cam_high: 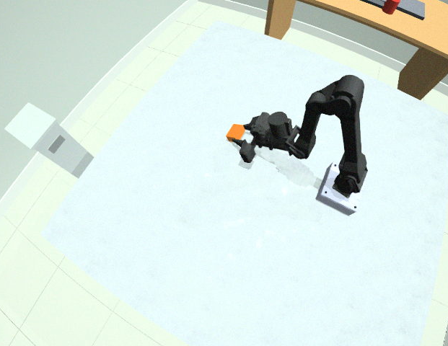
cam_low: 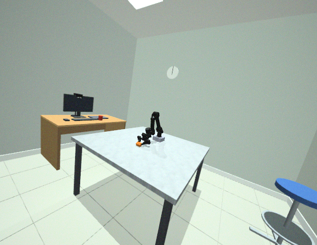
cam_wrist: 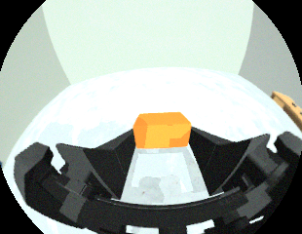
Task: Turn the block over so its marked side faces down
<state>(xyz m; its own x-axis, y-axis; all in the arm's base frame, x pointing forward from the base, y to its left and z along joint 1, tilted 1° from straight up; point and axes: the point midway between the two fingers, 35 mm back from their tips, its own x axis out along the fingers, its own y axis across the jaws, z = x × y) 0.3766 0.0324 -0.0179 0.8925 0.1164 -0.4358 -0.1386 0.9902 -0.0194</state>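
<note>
Right now the orange block is 10 mm below my gripper tip.
</note>
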